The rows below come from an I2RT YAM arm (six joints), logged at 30 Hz.
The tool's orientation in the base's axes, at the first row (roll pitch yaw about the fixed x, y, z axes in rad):
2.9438 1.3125 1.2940
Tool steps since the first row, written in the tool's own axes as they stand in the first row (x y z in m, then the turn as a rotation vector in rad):
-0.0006 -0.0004 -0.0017 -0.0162 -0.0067 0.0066
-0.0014 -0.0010 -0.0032 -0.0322 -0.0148 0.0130
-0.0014 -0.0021 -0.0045 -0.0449 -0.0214 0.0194
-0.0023 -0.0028 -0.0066 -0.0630 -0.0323 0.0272
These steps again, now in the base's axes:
-0.0003 0.0015 0.0010 -0.0083 -0.0098 0.0137
-0.0009 0.0028 0.0021 -0.0179 -0.0192 0.0271
-0.0019 0.0042 0.0024 -0.0258 -0.0279 0.0375
-0.0025 0.0060 0.0037 -0.0384 -0.0390 0.0525

